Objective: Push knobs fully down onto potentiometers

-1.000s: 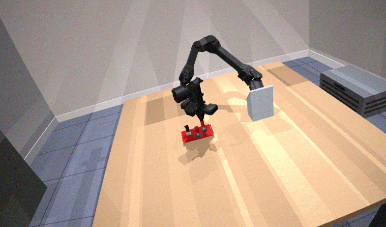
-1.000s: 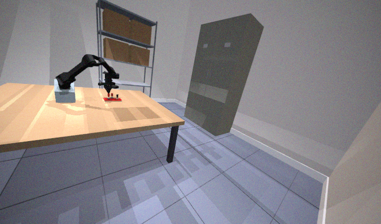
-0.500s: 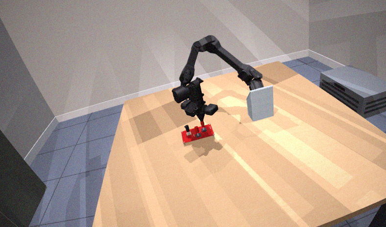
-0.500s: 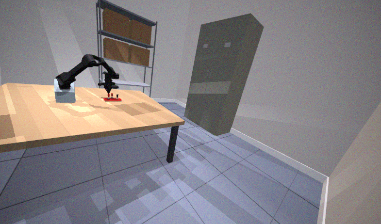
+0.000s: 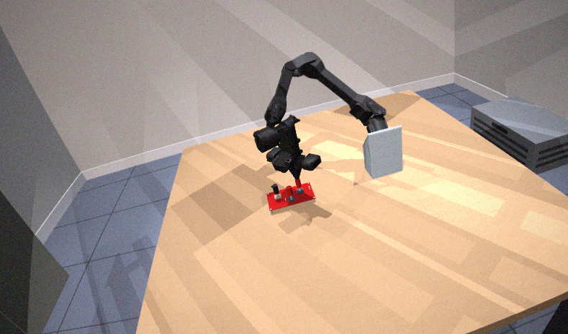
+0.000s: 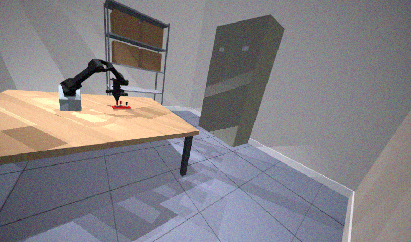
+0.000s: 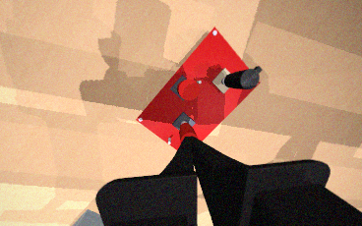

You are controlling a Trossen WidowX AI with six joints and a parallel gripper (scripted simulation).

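Now: the black knob 80 mm ahead of my gripper tip, 10 mm to the right of it and 20 mm below it.
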